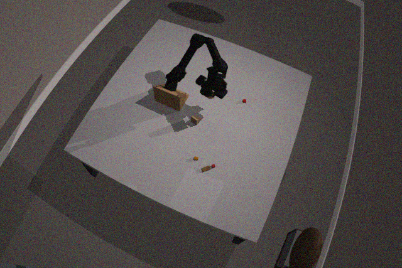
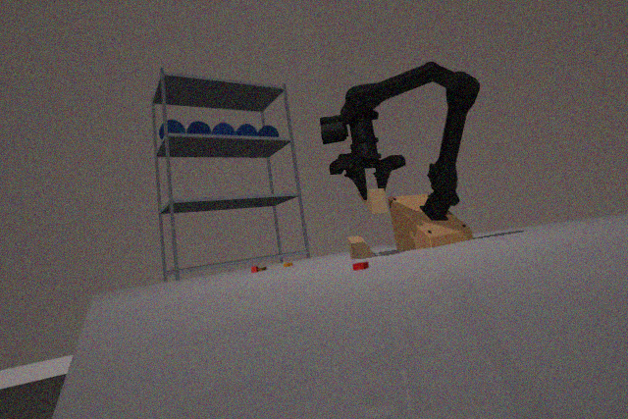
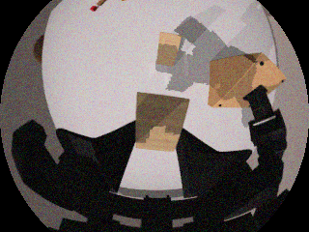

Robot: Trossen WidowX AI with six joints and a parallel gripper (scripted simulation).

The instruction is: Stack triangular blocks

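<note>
Now: the triangular block 20 mm behind my gripper tip, 130 mm to the right of it and 130 mm below it. The rest, counted from my gripper tip: orange piece 110 mm ahead, 340 mm to the right, 140 mm below; red bit 220 mm ahead, 330 mm to the right, 130 mm below; tan piece 190 mm ahead, 360 mm to the right, 140 mm below.
</note>
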